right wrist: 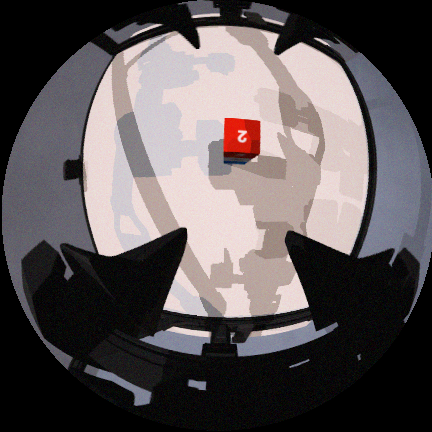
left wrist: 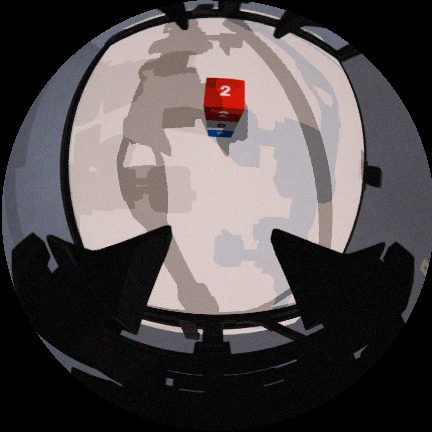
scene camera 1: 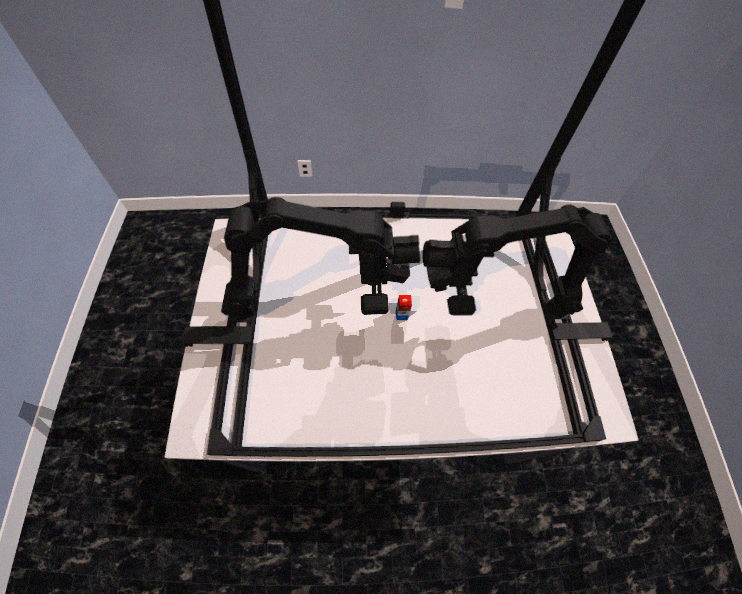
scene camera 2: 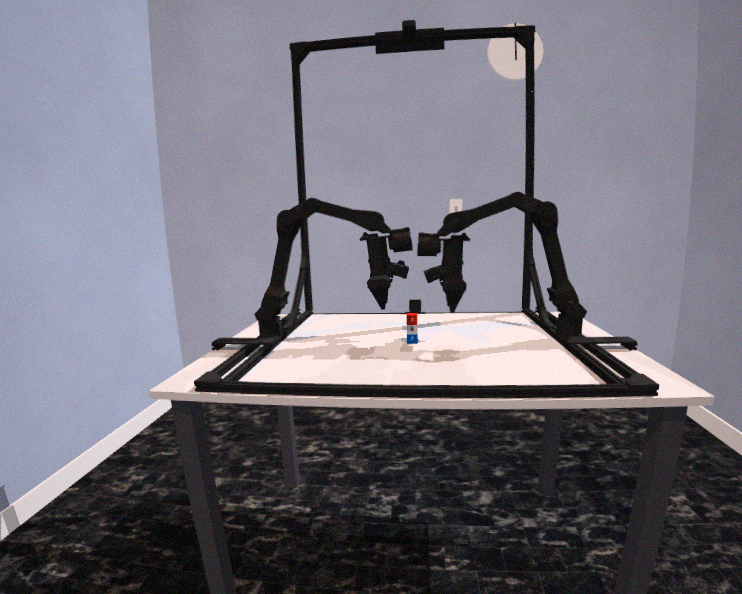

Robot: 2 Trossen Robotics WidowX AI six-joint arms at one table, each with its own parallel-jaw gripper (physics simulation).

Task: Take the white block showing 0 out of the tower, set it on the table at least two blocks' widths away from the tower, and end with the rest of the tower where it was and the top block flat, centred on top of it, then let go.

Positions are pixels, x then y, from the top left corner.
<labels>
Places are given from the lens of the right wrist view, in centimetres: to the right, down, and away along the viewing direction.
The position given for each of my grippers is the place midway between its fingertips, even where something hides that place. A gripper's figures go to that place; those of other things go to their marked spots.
my left gripper (right wrist: 237,46): 2, -18, 5
my right gripper (right wrist: 237,234): 2, 2, 10
</labels>
